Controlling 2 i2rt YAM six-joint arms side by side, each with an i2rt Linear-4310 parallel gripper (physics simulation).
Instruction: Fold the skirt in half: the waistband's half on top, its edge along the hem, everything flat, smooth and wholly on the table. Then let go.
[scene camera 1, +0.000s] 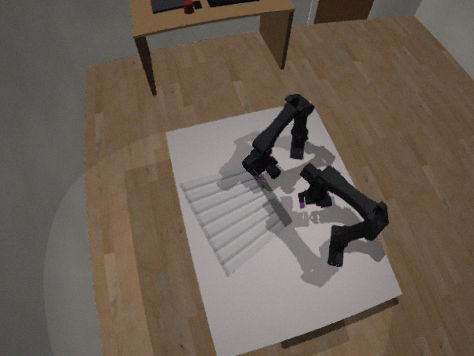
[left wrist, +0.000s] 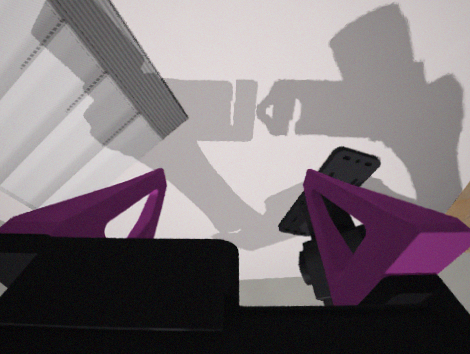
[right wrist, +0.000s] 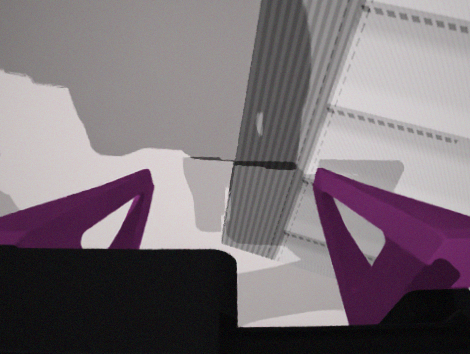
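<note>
The light pleated skirt (scene camera 1: 225, 215) (left wrist: 45, 155) (right wrist: 400, 80) lies spread flat, unfolded, on the white table (scene camera 1: 250, 310). Its grey ribbed waistband (scene camera 1: 276, 202) (left wrist: 130, 65) (right wrist: 275, 100) is toward the robot arms, and the wider hem (scene camera 1: 202, 227) is at the left in scene camera 1. My right gripper (scene camera 1: 261, 175) (right wrist: 233, 177) is open above the waistband's upper end in scene camera 1; that end shows between its fingers in the right wrist view. My left gripper (scene camera 1: 314, 202) (left wrist: 235, 176) is open above the table, right of the waistband, apart from the cloth.
Shadows of both arms fall across the table and parts of the skirt. A dark arm part (left wrist: 327, 200) shows behind a finger in the left wrist view. A wooden desk (scene camera 1: 220, 21) with a red cup (scene camera 1: 188, 7) stands beyond the table on the wood floor (scene camera 1: 125, 105).
</note>
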